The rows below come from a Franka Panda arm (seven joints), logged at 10 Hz.
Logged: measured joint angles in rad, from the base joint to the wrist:
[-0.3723, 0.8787, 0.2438, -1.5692, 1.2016, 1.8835, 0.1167]
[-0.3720, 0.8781, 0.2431, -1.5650, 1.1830, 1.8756, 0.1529]
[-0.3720, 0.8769, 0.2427, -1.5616, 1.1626, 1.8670, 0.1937]
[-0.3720, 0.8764, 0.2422, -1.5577, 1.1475, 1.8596, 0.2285]
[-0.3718, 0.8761, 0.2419, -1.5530, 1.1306, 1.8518, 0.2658]
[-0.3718, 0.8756, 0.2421, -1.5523, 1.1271, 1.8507, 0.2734]
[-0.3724, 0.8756, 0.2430, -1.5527, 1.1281, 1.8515, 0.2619]
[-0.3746, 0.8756, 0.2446, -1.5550, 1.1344, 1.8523, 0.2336]
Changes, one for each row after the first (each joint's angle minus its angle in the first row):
[0.0003, -0.0006, -0.0007, 0.0042, -0.0186, -0.0079, 0.0362]
[0.0003, -0.0018, -0.0011, 0.0076, -0.0390, -0.0165, 0.0770]
[0.0003, -0.0023, -0.0016, 0.0115, -0.0541, -0.0239, 0.1118]
[0.0005, -0.0026, -0.0019, 0.0162, -0.0710, -0.0317, 0.1491]
[0.0005, -0.0031, -0.0017, 0.0169, -0.0745, -0.0328, 0.1567]
[-0.0001, -0.0031, -0.0008, 0.0165, -0.0735, -0.0320, 0.1452]
[-0.0023, -0.0031, 0.0008, 0.0142, -0.0672, -0.0312, 0.1169]

